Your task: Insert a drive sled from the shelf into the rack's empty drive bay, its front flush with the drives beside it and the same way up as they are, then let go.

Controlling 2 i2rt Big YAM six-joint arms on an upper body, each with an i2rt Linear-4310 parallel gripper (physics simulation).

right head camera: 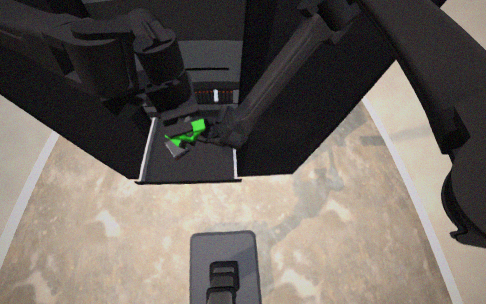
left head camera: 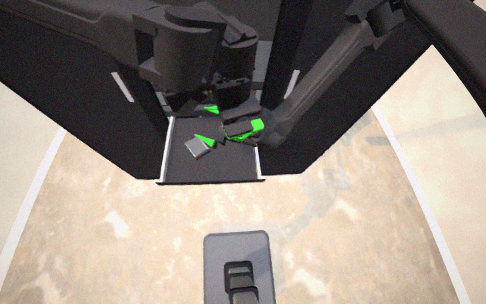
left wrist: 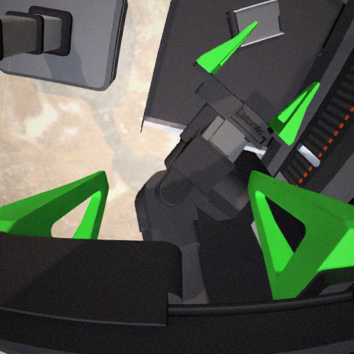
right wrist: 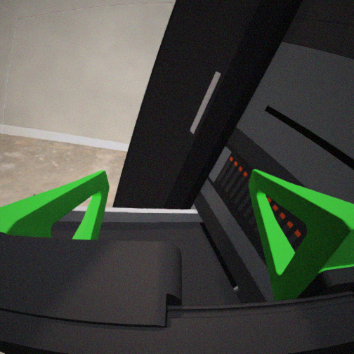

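Observation:
A grey drive sled lies turned on the dark pull-out shelf. My right gripper is open and empty, low over the shelf; one fingertip overlaps the sled in the left wrist view. My left gripper is open and empty, above the right gripper. The rack's drive row has orange marks; a pale strip shows in it. I cannot make out the empty bay; the arms partly cover the row.
Black rack side panels stand on both sides of the shelf, with pale strips. The shelf has light side rails. A grey pedestal stands on the floor in front. Both arms crowd together over the shelf.

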